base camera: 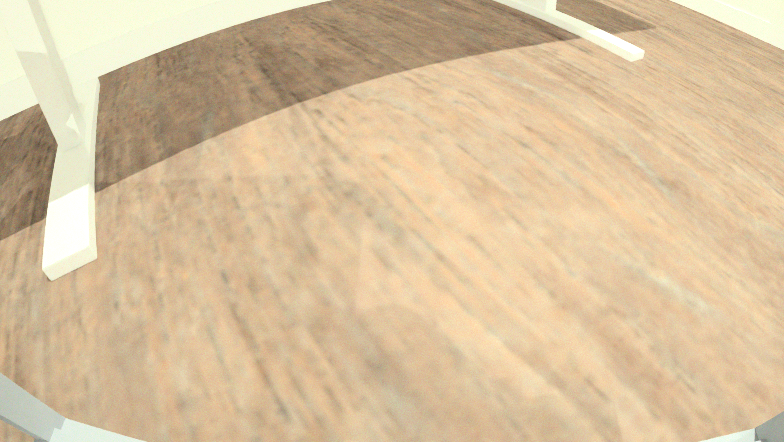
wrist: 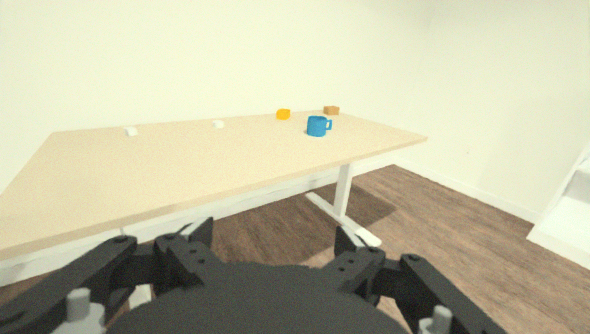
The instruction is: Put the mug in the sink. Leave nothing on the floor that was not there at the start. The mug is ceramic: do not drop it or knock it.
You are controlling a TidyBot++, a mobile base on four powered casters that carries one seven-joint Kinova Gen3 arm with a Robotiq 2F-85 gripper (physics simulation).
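Places are measured from the arm's base along level axes (x ahead, y left, z up), in centimetres.
Pixels of known places: gripper, fingertip midpoint: (wrist: 274, 234).
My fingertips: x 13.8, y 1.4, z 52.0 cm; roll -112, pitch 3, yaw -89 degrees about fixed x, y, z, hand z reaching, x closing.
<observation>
Behind a point stands the place of what it marks.
A blue mug (wrist: 316, 126) @[z 37.3, x 100.7, y -11.4 cm] stands upright on the wooden table top (wrist: 165, 165) @[z 32.3, x 63.0, y 37.8 cm], toward its right end, with its handle pointing right in the wrist view. My gripper (wrist: 274, 234) @[z 52.0, x 13.8, y 1.4 cm] is open and empty; its fingers are wide apart at the bottom of the wrist view, well short of the mug and in front of the table. The sink does not show in a form I can make out. The mug does not show in the base camera view.
A yellow object (wrist: 283, 114) @[z 35.4, x 130.6, y 4.6 cm], a brown block (wrist: 331, 110) @[z 35.6, x 151.5, y -26.6 cm] and two small white objects (wrist: 131, 131) @[z 34.2, x 88.2, y 64.0 cm] (wrist: 218, 124) @[z 34.0, x 106.4, y 34.7 cm] lie near the table's back edge. White table feet (base camera: 68, 230) (base camera: 609, 41) stand on the floor. A white structure (wrist: 565, 220) @[z -26.0, x 124.6, y -200.9 cm] stands at the far right.
</observation>
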